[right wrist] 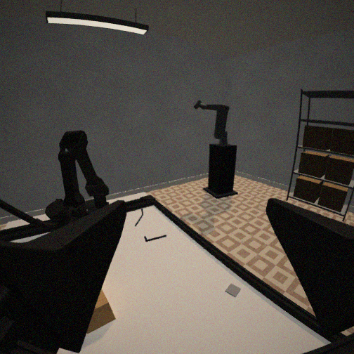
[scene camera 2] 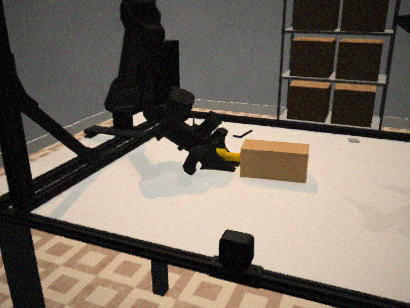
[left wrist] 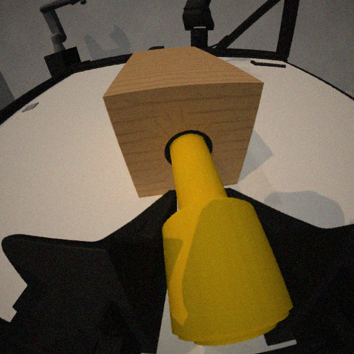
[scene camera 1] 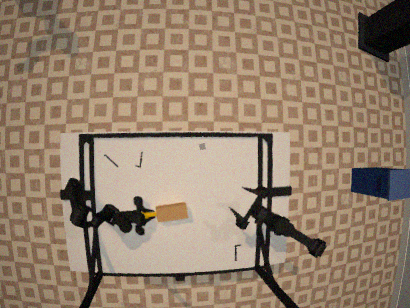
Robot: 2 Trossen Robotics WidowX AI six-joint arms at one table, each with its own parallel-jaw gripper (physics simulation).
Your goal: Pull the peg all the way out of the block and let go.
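Frame: origin at the left arm's base, x left, y back, z up, level; millimetres.
Seen in the pictures: left gripper, fingertip midpoint: [scene camera 2: 237, 167] [scene camera 1: 154, 214]; right gripper, fingertip midpoint: [scene camera 2: 407, 18] [scene camera 1: 235, 197]; left arm's base, link origin: [scene camera 2: 123, 128] [scene camera 1: 75, 186].
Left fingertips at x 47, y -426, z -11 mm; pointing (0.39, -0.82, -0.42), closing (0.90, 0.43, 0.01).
Offsets run from my left fingertips to a thing's top centre. "pt": to the spot under its first point.
The wooden block {dx +50, dy -70, dz +60 mm} [scene camera 1: 172, 211] [scene camera 2: 274, 161] [left wrist: 145, 120] [right wrist: 101, 316] lies on the white table. The yellow peg {dx +2, dy +4, dz +42 mm} [scene camera 1: 149, 215] [scene camera 2: 229, 155] [left wrist: 225, 270] has a thick head and a thinner shaft. Its shaft runs into the dark-rimmed hole in the block's end face; how deep it sits inside is hidden. My left gripper [scene camera 1: 150, 215] [scene camera 2: 231, 159] [left wrist: 199, 195] is shut on the peg, its fingers on both sides of the head, close to the block. My right gripper [scene camera 1: 237, 198] [right wrist: 198, 206] is open and empty, apart from the block, at the right part of the table in scene camera 1.
A black frame [scene camera 1: 175, 135] [scene camera 2: 125, 243] borders the table. A small grey square {pt dx +405, dy -78, dz -5 mm} [scene camera 1: 202, 146] [scene camera 2: 354, 140] [left wrist: 30, 107] [right wrist: 233, 290] and thin black L-shaped pieces {pt dx +8, dy -467, dz -2 mm} [scene camera 1: 237, 246] [right wrist: 155, 238] lie on the table. A shelf rack [scene camera 2: 281, 60] and a blue box [scene camera 1: 370, 181] stand beyond it.
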